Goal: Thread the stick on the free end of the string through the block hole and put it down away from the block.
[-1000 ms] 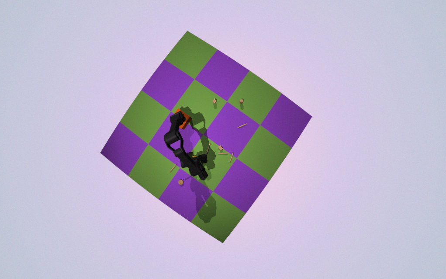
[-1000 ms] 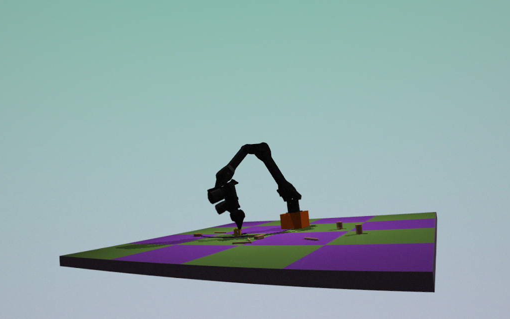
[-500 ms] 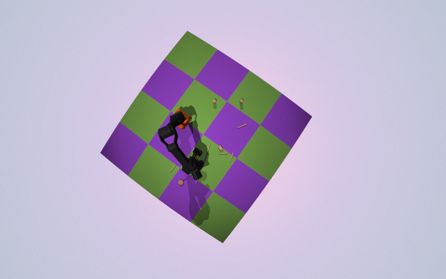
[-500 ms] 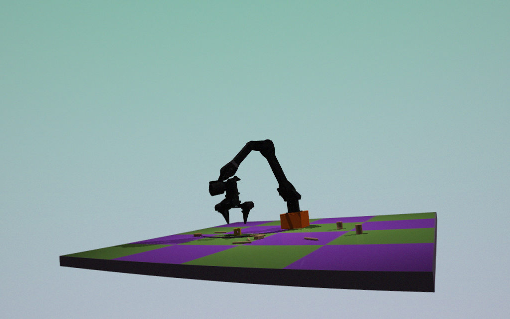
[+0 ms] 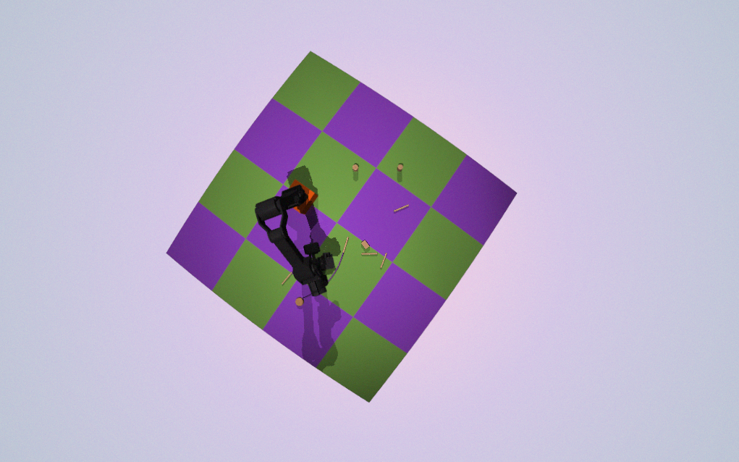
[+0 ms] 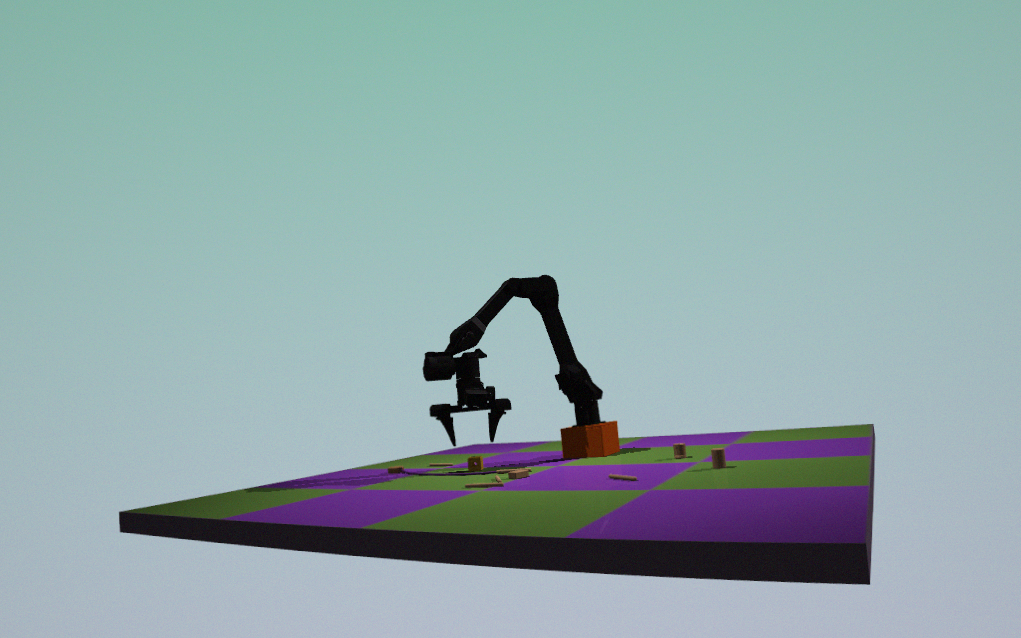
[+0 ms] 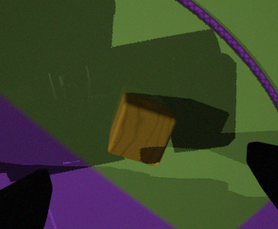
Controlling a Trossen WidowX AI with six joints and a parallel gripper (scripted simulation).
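Right now the thin wooden stick is 120 mm to the left of my gripper tip, 60 mm below it and 30 mm ahead of it. The rest, counted from my gripper tip: round wooden button: 220 mm to the right, 60 mm ahead, 50 mm below; then small wooden piece: 200 mm to the left, 90 mm ahead, 50 mm below.
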